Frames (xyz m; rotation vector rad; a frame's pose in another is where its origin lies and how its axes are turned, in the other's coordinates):
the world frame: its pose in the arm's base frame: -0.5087 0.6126 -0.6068 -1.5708 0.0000 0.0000
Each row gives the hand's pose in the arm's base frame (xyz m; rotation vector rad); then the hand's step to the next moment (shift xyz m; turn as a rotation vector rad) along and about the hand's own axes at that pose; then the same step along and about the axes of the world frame.
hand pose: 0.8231 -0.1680 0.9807 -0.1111 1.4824 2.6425
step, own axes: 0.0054 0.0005 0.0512 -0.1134 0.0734 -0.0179
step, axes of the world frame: -0.0059 -0.0264 0.0438 0.1030 -0.0660 -0.0600
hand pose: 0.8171 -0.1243 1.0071 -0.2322 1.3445 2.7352
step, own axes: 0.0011 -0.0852 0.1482 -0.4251 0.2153 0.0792
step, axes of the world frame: -0.0035 -0.0227 0.1694 0.3802 -0.2891 -0.0725
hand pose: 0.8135 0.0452 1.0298 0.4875 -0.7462 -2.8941
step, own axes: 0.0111 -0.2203 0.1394 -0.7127 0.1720 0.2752
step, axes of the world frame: -0.0635 -0.0048 0.2530 0.5842 -0.5103 0.1075
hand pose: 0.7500 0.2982 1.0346 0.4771 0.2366 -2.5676
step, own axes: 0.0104 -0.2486 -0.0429 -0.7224 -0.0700 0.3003
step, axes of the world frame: -0.1245 0.0249 0.2183 0.4598 -0.5552 0.3119
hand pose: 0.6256 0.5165 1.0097 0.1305 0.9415 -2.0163
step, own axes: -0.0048 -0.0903 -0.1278 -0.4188 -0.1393 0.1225
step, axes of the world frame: -0.0971 0.0369 0.1171 0.1792 -0.3416 0.2470
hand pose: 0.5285 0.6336 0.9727 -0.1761 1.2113 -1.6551
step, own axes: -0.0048 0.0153 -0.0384 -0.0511 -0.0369 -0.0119
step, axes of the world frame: -0.0119 0.0282 0.0282 -0.0075 -0.0441 0.0460
